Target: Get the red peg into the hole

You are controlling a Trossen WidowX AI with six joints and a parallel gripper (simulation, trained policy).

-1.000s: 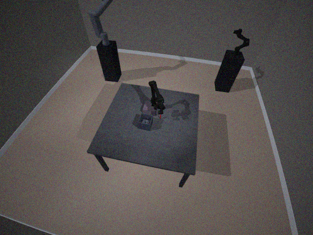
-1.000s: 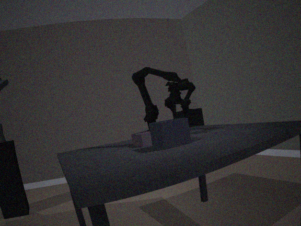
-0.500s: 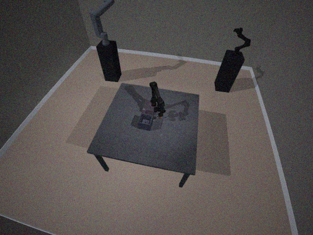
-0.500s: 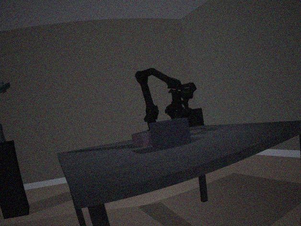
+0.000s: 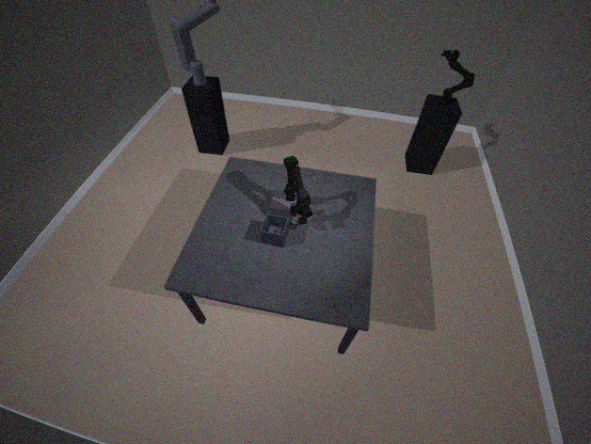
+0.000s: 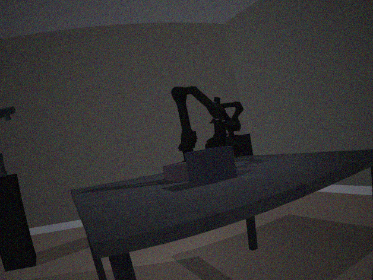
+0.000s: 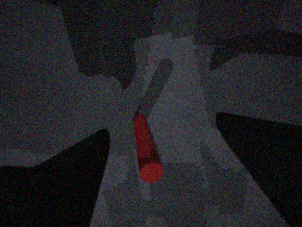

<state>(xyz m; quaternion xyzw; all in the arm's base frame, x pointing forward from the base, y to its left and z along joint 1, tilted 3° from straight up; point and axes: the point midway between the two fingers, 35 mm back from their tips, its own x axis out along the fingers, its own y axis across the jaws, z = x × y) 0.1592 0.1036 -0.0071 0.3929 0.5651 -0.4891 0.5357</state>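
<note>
My gripper tip is 2 cm to the right of the red peg, 1 cm short of it and 1 cm above it. Round my gripper tip: plate (16 cm to the right, 15 cm ahead).
</note>
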